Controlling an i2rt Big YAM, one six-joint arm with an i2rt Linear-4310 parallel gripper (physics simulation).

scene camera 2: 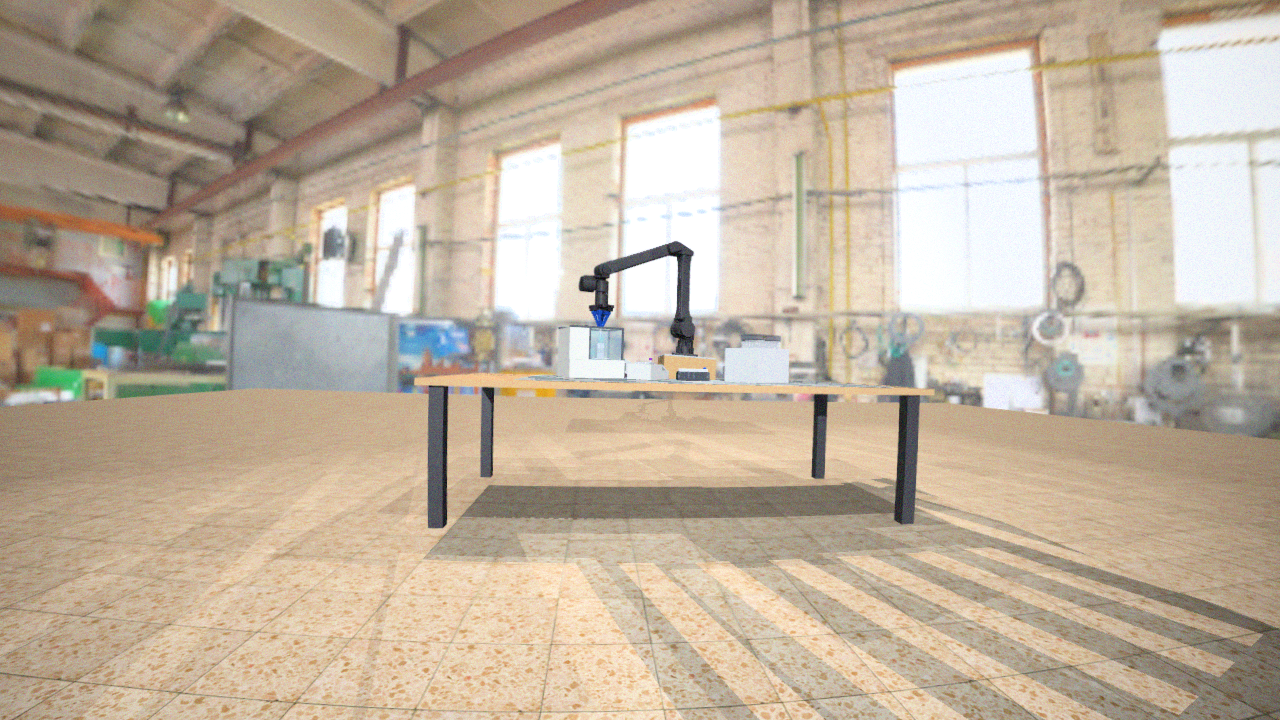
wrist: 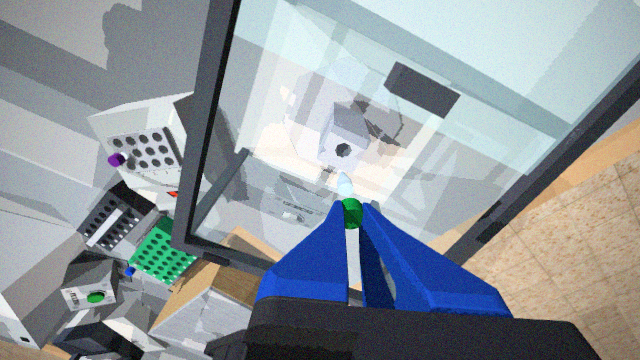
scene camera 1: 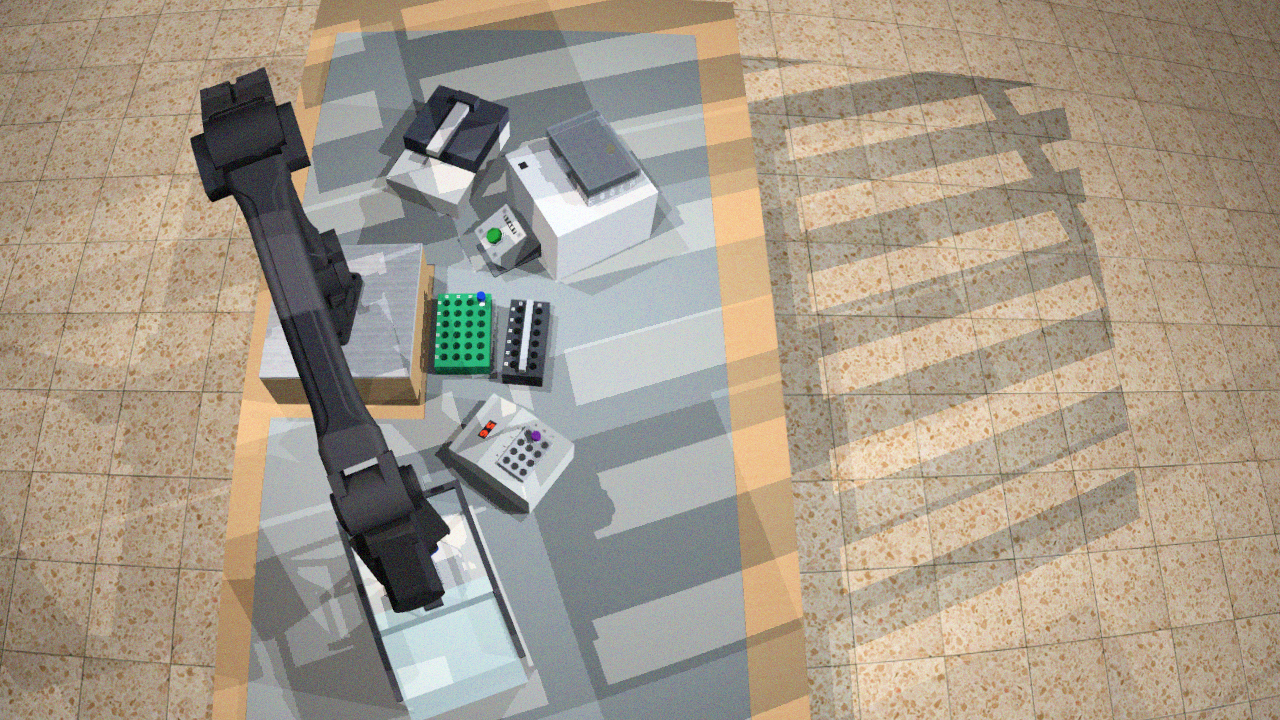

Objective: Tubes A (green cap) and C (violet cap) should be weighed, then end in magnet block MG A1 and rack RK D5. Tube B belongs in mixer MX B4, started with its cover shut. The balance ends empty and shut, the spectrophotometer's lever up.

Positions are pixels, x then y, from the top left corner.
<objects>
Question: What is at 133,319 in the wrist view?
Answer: A spectrophotometer.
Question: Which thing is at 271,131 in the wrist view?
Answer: A balance.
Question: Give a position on a balance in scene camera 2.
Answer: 590,351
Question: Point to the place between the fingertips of my gripper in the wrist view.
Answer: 350,211
</objects>
